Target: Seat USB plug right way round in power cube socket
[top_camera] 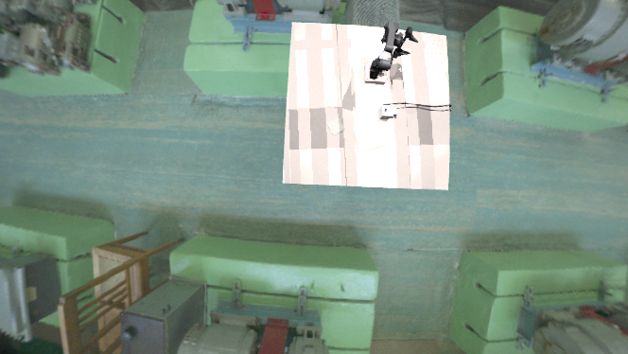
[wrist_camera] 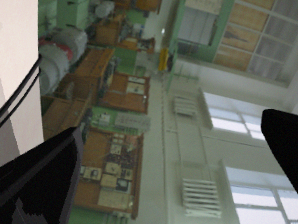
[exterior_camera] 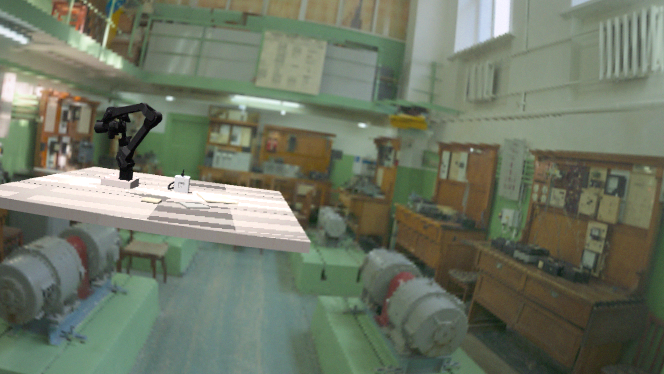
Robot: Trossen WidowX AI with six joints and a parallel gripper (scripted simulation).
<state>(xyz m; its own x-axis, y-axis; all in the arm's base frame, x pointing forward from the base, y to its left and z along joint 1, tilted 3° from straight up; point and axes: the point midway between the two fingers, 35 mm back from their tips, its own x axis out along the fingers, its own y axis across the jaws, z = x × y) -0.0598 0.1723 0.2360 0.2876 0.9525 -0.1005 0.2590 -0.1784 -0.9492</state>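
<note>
My gripper tip is now 35 cm short of the black USB plug, 14 cm to the left of it and 19 cm above it. From my gripper tip the other things lie so: tile 26 cm ahead, 51 cm to the right, 28 cm below.
</note>
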